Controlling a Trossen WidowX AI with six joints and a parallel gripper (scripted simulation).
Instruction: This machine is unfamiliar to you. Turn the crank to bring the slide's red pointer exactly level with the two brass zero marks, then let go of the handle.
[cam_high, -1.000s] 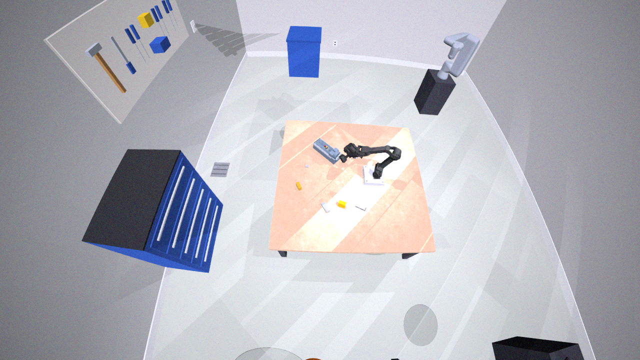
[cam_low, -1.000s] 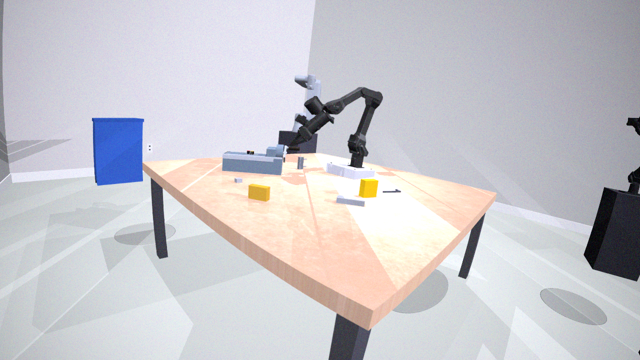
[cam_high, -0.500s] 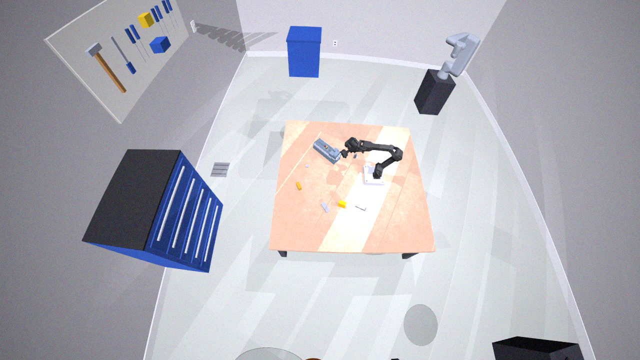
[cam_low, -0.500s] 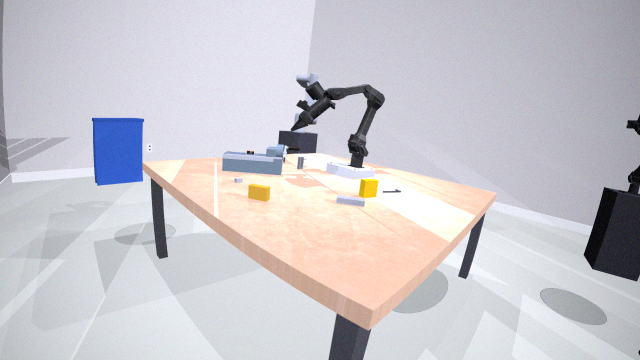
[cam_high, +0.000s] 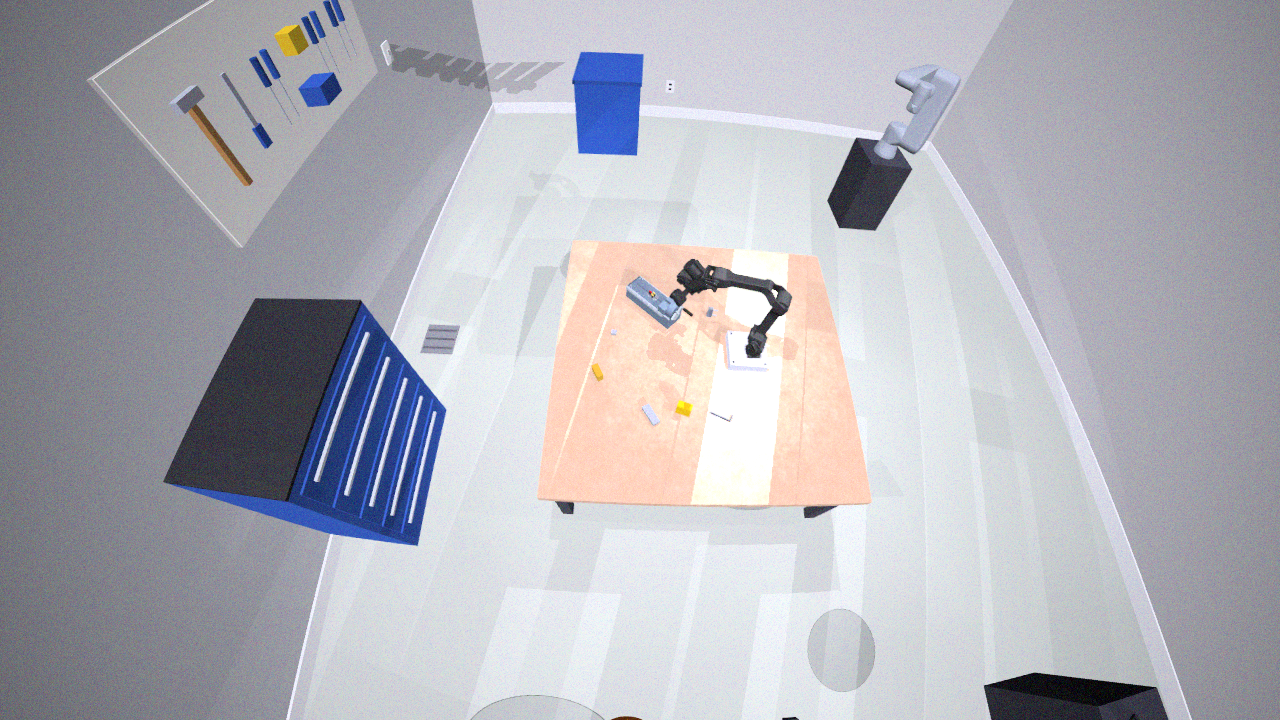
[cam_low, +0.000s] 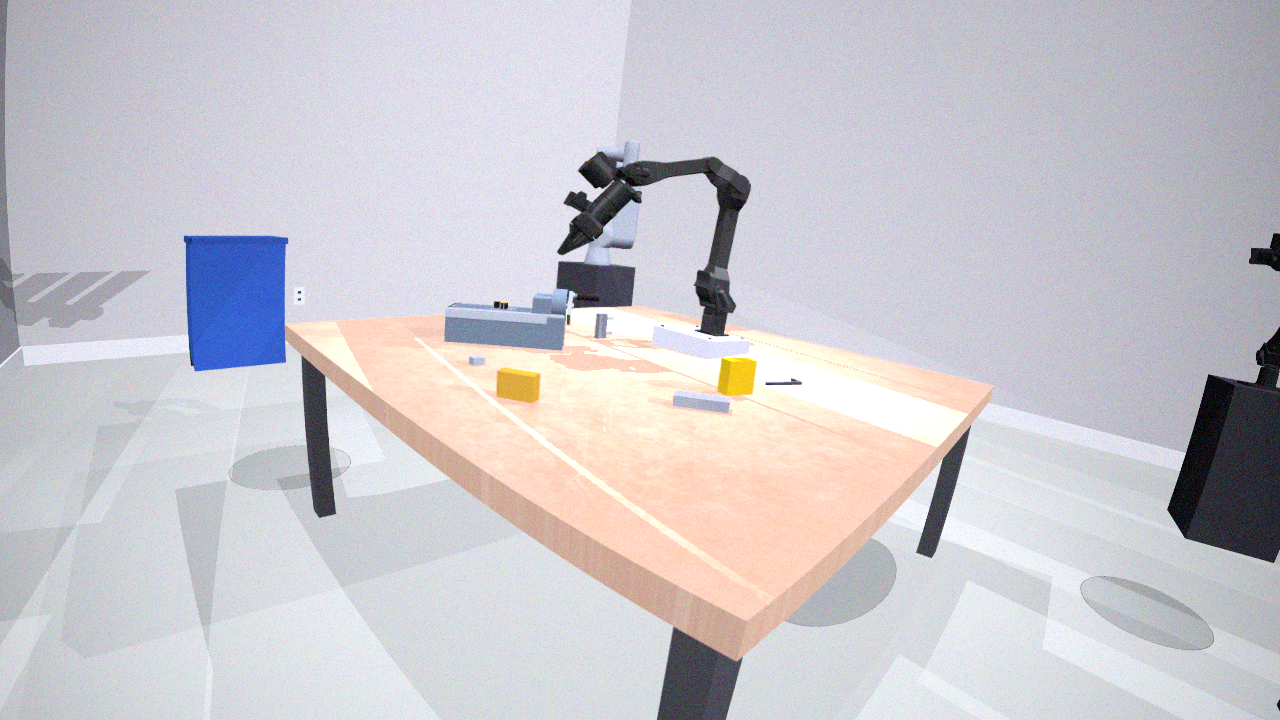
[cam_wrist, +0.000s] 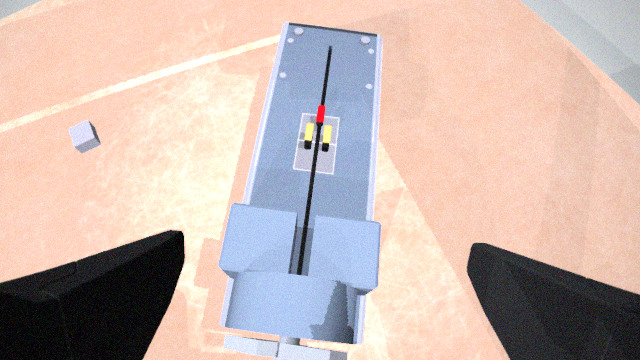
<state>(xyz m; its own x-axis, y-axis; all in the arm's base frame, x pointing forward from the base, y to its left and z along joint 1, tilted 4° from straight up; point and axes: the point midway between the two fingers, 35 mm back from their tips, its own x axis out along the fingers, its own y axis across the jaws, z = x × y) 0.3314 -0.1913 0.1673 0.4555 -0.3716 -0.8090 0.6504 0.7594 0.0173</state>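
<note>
Right now the crank is 100 mm below my gripper tip, 40 mm to the left of it and 40 mm behind it. From my gripper tip the other things lie so: red pointer (120 mm below, 100 mm ahead, 80 mm to the right); then grey cube (260 mm ahead, 200 mm below, 80 mm to the left); then dark brown handle (90 mm below, 60 mm behind, 40 mm to the left).
</note>
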